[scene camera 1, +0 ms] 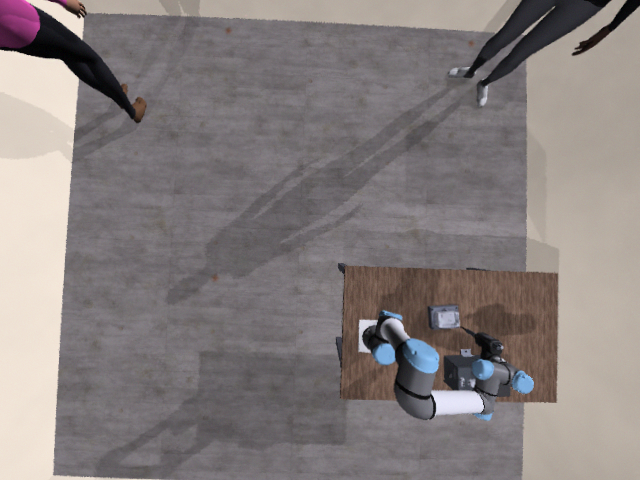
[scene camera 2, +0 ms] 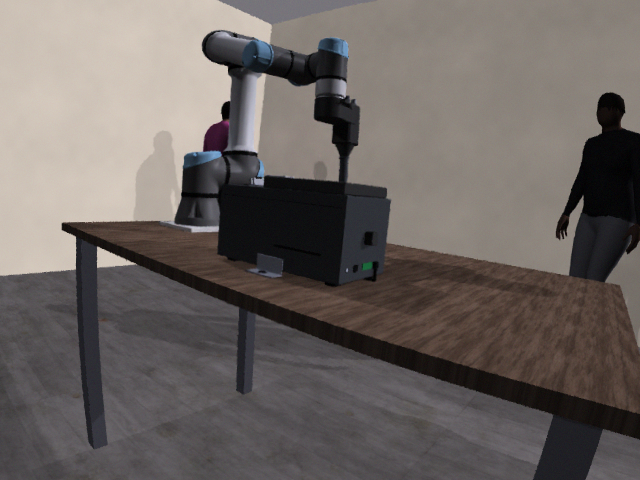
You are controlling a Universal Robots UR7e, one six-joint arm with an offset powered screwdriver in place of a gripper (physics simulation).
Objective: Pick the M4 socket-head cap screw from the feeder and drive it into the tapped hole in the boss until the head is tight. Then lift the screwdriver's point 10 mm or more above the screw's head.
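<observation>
The dark feeder box (scene camera 1: 457, 369) (scene camera 2: 289, 227) stands on the table, with the arm partly over it in scene camera 1. The grey workpiece (scene camera 1: 444, 316) lies near the table's middle; its boss and tapped hole are too small to make out. My screwdriver (scene camera 1: 462, 328) (scene camera 2: 343, 167) points down, its thin shaft ending close to the workpiece's lower right edge in scene camera 1. In scene camera 2 its lower end is hidden behind the feeder. The M4 screw cannot be made out in either view, so I cannot tell if the bit carries it.
A small metal bracket (scene camera 1: 465, 352) (scene camera 2: 270, 264) stands on the wooden table (scene camera 1: 537, 289) (scene camera 2: 491, 330) beside the feeder. The arm's base is on a white plate (scene camera 1: 363, 345) at the table's left. Two people stand on the floor away from the table.
</observation>
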